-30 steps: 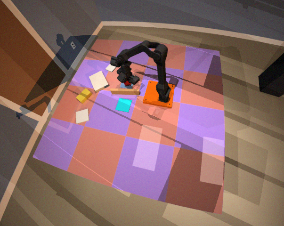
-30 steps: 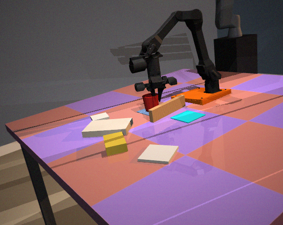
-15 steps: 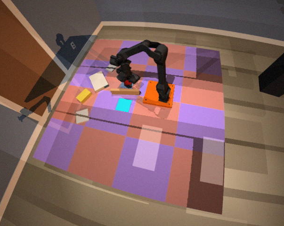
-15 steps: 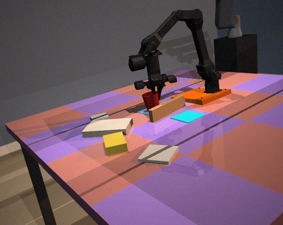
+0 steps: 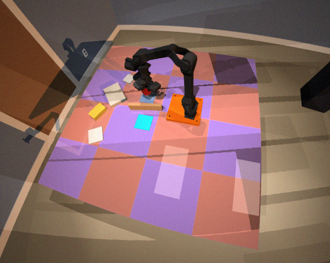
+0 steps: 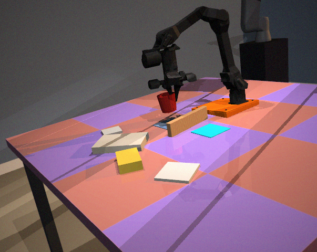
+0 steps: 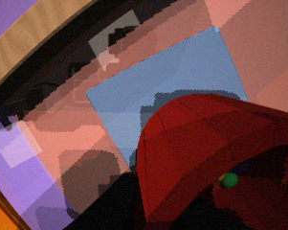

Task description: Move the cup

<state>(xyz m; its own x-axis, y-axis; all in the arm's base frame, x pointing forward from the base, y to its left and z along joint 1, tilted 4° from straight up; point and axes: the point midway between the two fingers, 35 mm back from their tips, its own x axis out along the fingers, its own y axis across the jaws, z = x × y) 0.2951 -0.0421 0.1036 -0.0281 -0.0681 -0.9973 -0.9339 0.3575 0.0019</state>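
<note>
Now: gripper tip 40 mm short of the green marble, 30 mm to the left of it and 20 mm above it. Round my gripper tip: blue-grey pad (30 mm ahead, 10 mm to the right, 100 mm below); then wooden bar (80 mm to the left, 70 mm below); then red cup (30 mm ahead, 10 mm to the right).
</note>
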